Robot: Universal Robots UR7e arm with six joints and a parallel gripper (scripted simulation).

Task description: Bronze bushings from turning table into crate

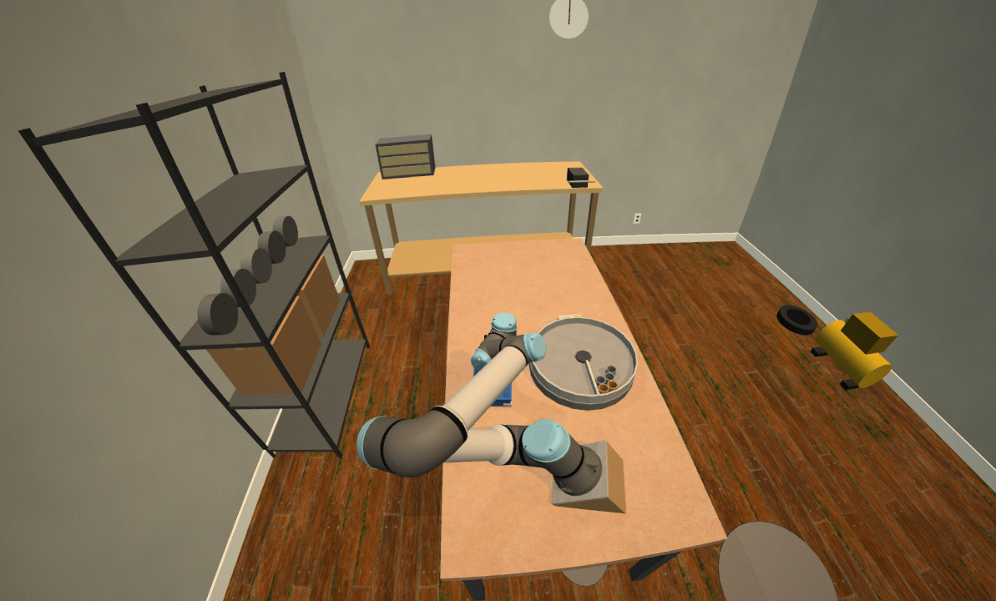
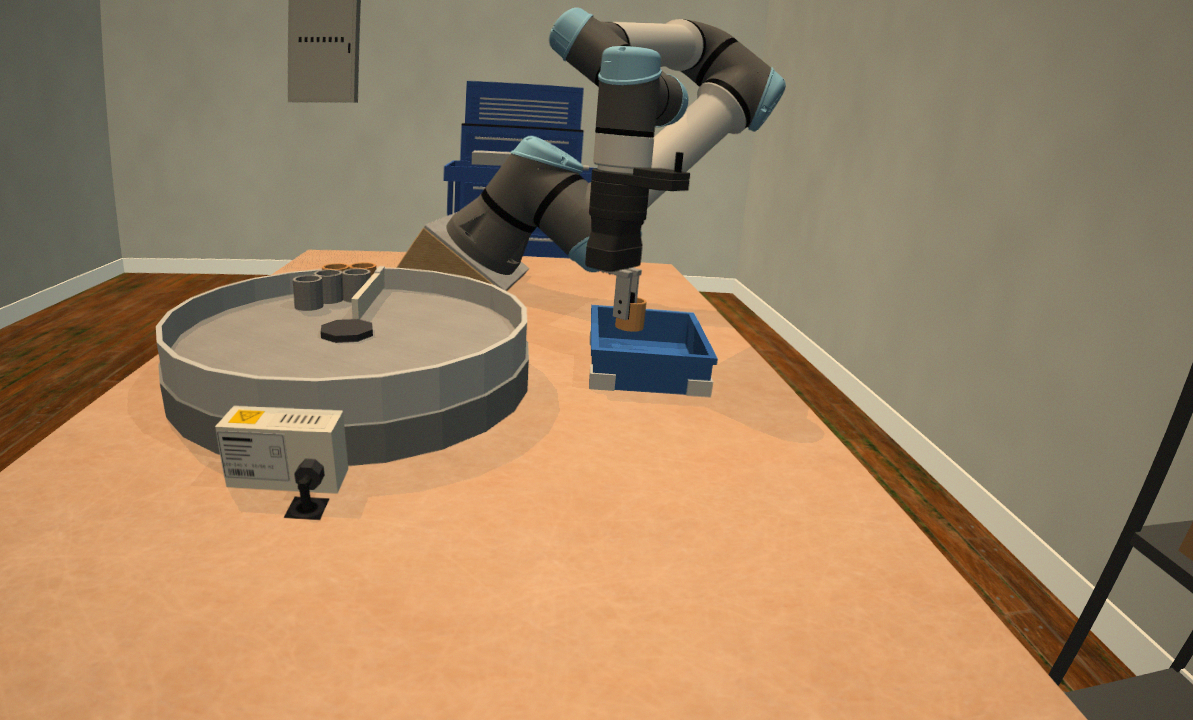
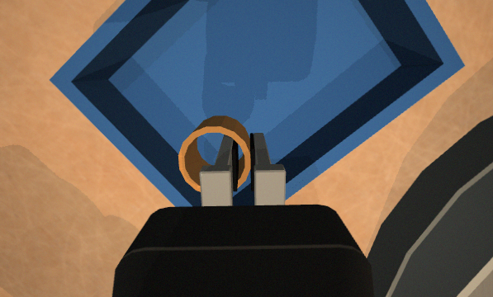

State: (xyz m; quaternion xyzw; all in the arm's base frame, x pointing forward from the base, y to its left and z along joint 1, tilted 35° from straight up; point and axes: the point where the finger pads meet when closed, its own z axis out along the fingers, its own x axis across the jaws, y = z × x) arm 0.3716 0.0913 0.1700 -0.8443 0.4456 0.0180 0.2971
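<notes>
My gripper is now 4 cm short of the blue crate, 2 cm to the right of it and 5 cm above it. Round my hand: turning table 7 cm ahead, 35 cm to the right, 2 cm below.
</notes>
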